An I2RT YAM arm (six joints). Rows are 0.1 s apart.
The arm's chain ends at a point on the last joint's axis. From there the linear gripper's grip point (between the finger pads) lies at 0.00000 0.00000 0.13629 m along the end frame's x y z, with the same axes.
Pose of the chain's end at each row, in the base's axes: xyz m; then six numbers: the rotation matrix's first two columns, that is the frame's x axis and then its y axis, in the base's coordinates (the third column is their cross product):
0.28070, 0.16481, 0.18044, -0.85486, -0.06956, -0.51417, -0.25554, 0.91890, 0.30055
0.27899, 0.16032, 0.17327, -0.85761, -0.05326, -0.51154, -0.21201, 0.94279, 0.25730
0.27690, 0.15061, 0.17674, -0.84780, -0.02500, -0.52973, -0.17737, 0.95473, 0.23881
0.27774, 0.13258, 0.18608, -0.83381, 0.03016, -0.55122, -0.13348, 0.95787, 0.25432
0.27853, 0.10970, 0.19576, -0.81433, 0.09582, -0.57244, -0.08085, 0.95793, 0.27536
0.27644, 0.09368, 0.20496, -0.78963, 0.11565, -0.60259, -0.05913, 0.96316, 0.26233
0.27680, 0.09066, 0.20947, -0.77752, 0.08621, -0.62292, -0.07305, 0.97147, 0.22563
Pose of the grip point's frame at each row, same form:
0.34224, 0.21773, 0.07096, -0.85486, -0.06956, -0.51417, -0.25554, 0.91890, 0.30055
0.34285, 0.20518, 0.06153, -0.85761, -0.05326, -0.51154, -0.21201, 0.94279, 0.25730
0.34501, 0.19101, 0.06582, -0.84780, -0.02500, -0.52973, -0.17737, 0.95473, 0.23881
0.35075, 0.17151, 0.07778, -0.83381, 0.03016, -0.55122, -0.13348, 0.95787, 0.25432
0.35686, 0.14657, 0.09050, -0.81433, 0.09582, -0.57244, -0.08085, 0.95793, 0.27536
0.35968, 0.12677, 0.10224, -0.78963, 0.11565, -0.60259, -0.05913, 0.96316, 0.26233
0.36193, 0.12077, 0.10738, -0.77752, 0.08621, -0.62292, -0.07305, 0.97147, 0.22563

